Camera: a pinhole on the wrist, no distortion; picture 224 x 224 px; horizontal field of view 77.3 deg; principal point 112.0 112.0 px. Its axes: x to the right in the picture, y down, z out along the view. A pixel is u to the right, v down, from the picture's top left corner.
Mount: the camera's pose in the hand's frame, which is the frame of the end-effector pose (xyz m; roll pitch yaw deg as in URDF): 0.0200 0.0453 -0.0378 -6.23 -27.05 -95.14
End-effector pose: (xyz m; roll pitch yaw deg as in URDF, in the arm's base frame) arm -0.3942 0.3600 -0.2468 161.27 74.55 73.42
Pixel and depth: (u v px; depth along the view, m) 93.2 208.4 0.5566
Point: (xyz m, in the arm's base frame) -0.0365 0.1211 -0.7864
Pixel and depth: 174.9 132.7 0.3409
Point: -0.3179 0.0712 -0.4294
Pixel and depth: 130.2 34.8 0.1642
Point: -0.2810 0.2293 -0.2242
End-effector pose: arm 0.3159 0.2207 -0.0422 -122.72 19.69 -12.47
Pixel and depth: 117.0 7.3 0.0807
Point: 0.2565 0.2210 -0.1222
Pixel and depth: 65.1 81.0 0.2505
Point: 0.2314 0.2380 -0.3106
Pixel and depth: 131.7 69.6 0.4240
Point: 0.1955 0.4633 -0.3738
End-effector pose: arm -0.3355 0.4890 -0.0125 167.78 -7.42 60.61
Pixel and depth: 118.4 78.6 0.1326
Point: -0.2245 0.4448 -0.0727
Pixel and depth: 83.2 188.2 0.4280
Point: 0.1234 0.6265 -0.1824
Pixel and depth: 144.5 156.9 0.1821
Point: -0.1855 0.5370 -0.1154
